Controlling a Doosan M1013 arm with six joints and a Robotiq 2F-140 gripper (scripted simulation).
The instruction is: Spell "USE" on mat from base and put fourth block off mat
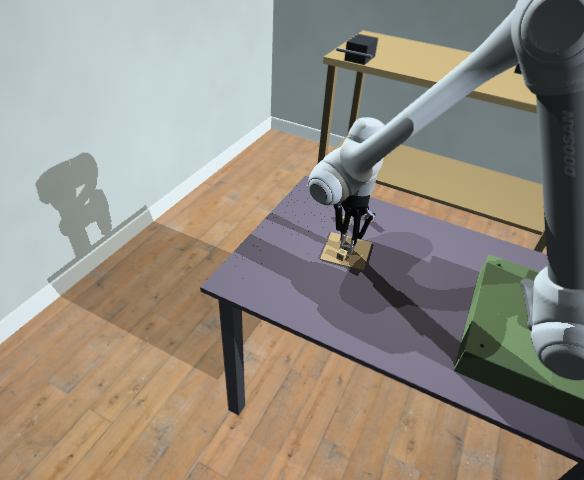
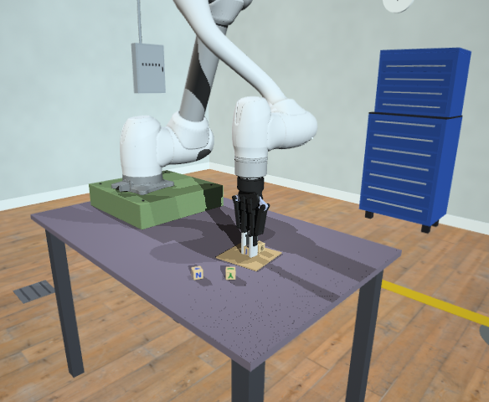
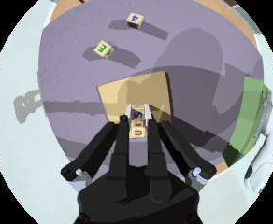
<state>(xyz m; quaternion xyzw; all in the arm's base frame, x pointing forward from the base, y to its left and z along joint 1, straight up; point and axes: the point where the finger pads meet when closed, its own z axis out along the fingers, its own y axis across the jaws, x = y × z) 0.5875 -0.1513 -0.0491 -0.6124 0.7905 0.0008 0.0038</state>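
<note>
Right now my hand is 50 mm past the block, 190 mm to the left of it and 30 mm above it.
</note>
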